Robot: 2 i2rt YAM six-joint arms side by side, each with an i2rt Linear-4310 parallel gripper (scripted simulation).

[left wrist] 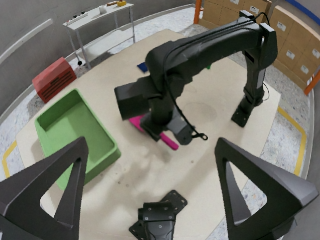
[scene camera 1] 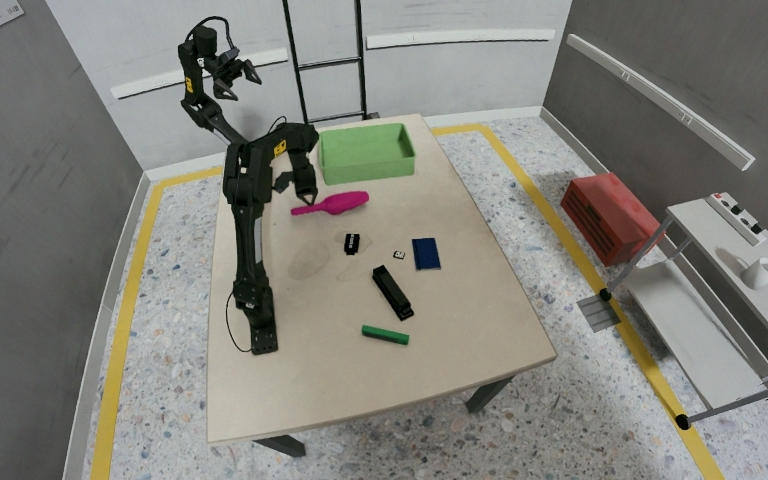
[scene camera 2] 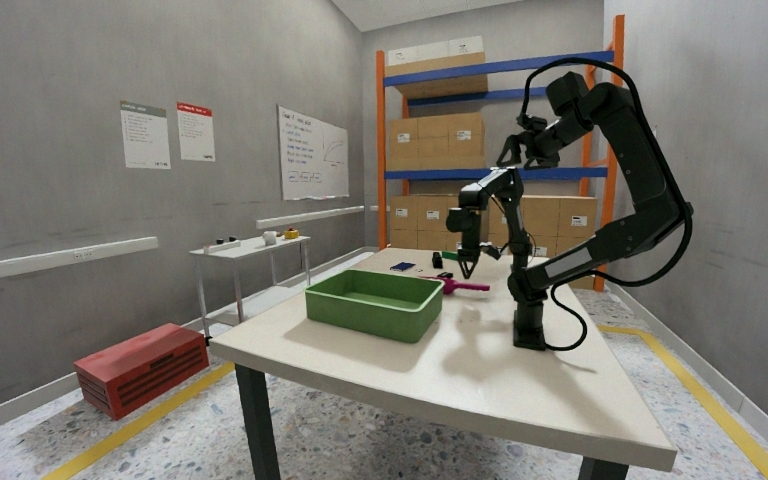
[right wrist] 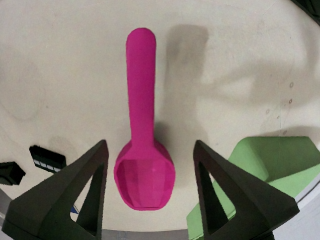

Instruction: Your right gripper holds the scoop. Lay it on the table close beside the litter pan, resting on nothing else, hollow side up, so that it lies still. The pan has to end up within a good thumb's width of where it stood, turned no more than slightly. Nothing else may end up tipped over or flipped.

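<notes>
Visible: a magenta scoop, a green litter pan, a blue notebook and both of my grippers. My left gripper appears in scene camera 1 and the left wrist view; my right gripper appears in the right wrist view and scene camera 2.
</notes>
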